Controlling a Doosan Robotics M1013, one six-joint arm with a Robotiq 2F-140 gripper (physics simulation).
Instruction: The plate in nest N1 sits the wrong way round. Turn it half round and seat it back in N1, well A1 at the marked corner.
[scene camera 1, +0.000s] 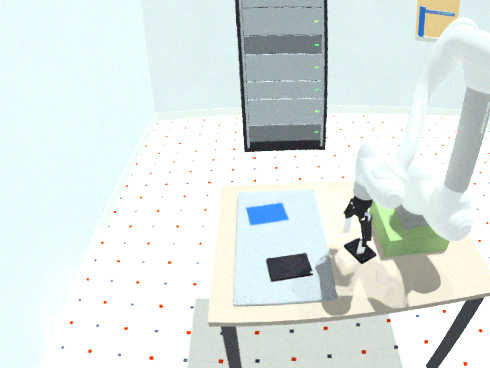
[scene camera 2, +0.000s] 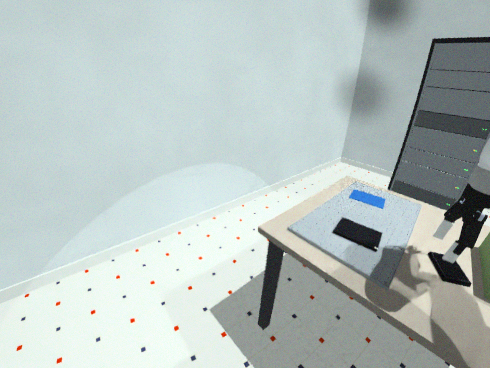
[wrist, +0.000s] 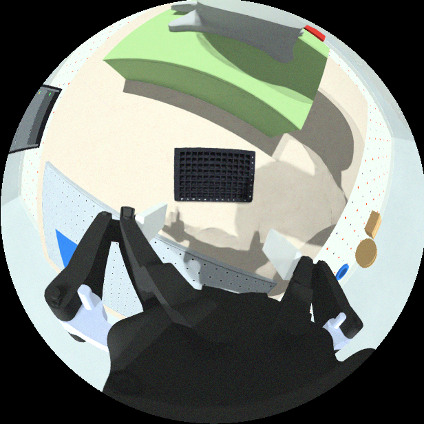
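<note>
A black plate with a grid of wells (scene camera 1: 369, 254) (scene camera 2: 451, 272) (wrist: 214, 175) lies on the bare table beside the pale board. My gripper (scene camera 1: 354, 236) (scene camera 2: 447, 241) (wrist: 217, 228) is open and empty, above the table near the plate. In the wrist view the plate lies beyond the line between the fingertips; in scene camera 1 one fingertip covers part of it. A black rectangle (scene camera 1: 289, 267) (scene camera 2: 357, 234) sits on the board, with a small pale spot at one corner in scene camera 2. No label N1 is readable, and well A1 cannot be told.
The pale perforated board (scene camera 1: 275, 242) (scene camera 2: 320, 220) (wrist: 55, 200) bears a blue rectangle (scene camera 1: 267, 214) (scene camera 2: 367, 198) (wrist: 65, 247). A green block (scene camera 1: 412, 242) (wrist: 210, 82) with a grey part on top (wrist: 250, 27) stands close beside the plate. A server rack (scene camera 1: 285, 145) stands behind the table.
</note>
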